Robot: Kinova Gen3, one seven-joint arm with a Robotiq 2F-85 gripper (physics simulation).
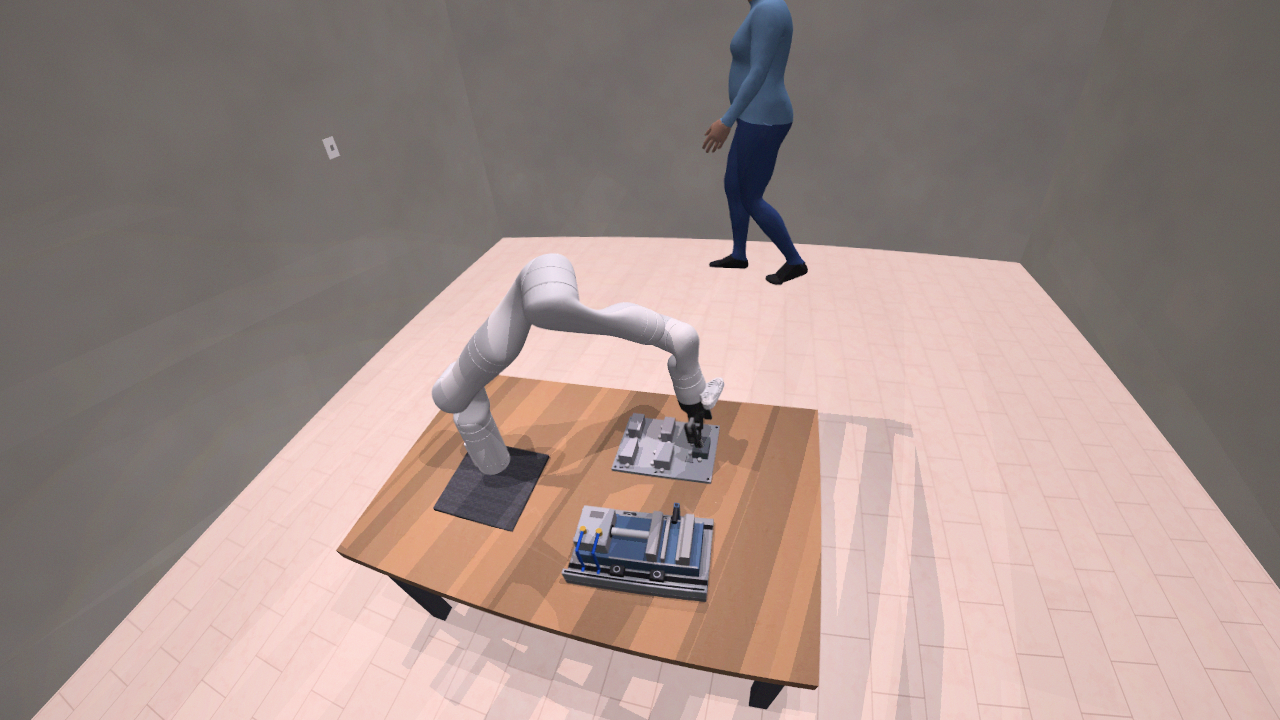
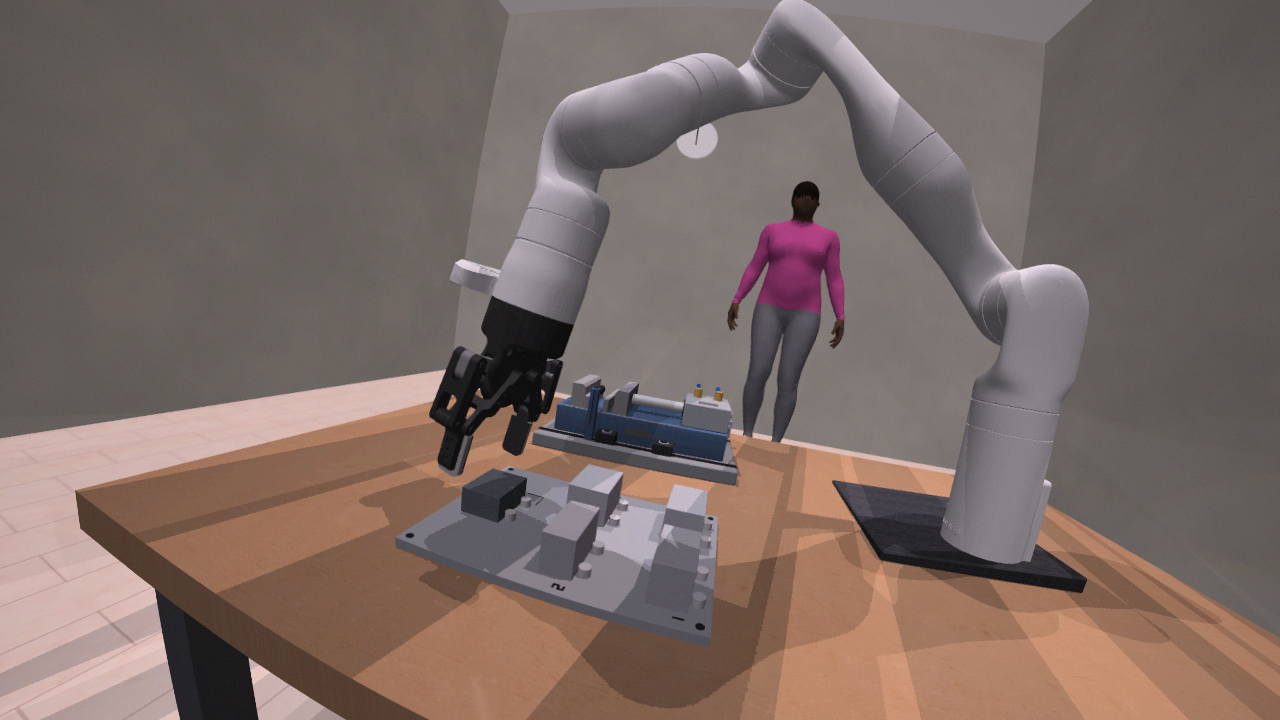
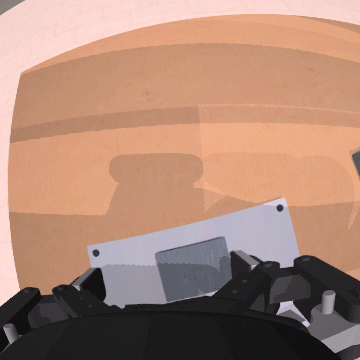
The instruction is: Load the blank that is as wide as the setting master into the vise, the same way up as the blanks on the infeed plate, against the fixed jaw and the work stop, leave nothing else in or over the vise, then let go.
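Seen in the pictures: gripper, fingertip midpoint: (image 1: 704, 432) (image 2: 483, 461) (image 3: 166, 275); arm's base at its link origin: (image 1: 494, 461) (image 2: 979, 544).
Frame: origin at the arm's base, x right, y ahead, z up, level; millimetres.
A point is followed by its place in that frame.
Observation:
A dark grey block (image 1: 700, 452) @[y 536, x -145, z 18 mm] (image 2: 493, 497) @[y 518, x -197, z 19 mm] (image 3: 194, 280) @[y 525, x -172, z 20 mm], perhaps the setting master, sits on the light grey plate (image 1: 689, 472) @[y 519, x -95, z -5 mm] (image 2: 474, 544) @[y 508, x -237, z -5 mm] (image 3: 132, 245) @[y 560, x -221, z -5 mm]. Several lighter grey blanks stand on this plate, among them one at the middle front (image 2: 569, 540) @[y 425, x -238, z 30 mm] and one behind it (image 2: 595, 490) @[y 439, x -148, z 31 mm]. Their exact widths are hard to compare. My gripper (image 1: 694, 442) @[y 537, x -189, z 47 mm] (image 2: 484, 452) @[y 537, x -189, z 47 mm] (image 3: 166, 275) @[y 537, x -189, z 47 mm] is open and empty, just above the dark block. The blue vise (image 1: 640, 557) @[y 480, x 179, z 47 mm] (image 2: 662, 436) @[y 423, x 87, z 28 mm] has a fixed jaw (image 1: 685, 539) @[y 565, x 136, z 83 mm] (image 2: 586, 392) @[y 550, x 85, z 70 mm] and a dark upright stop (image 1: 675, 513) @[y 530, x 80, z 83 mm] (image 2: 593, 413) @[y 523, x 54, z 48 mm]. No blank shows between its jaws.
Small pins stand beside the blocks on the plate. The vise's cylinder housing (image 1: 592, 526) @[y 370, x 154, z 83 mm] (image 2: 707, 411) @[y 366, x 104, z 75 mm] carries hose fittings. The arm's base stands on a dark mat (image 1: 465, 505) @[y -3, x 149, z -4 mm] (image 2: 886, 537) @[y 125, x -25, z -3 mm]. One person (image 1: 760, 80) and another (image 2: 801, 268) stand beyond the wooden table (image 1: 760, 573) @[y 725, x 132, z -13 mm] (image 2: 295, 501) @[y 687, x -274, z -13 mm].

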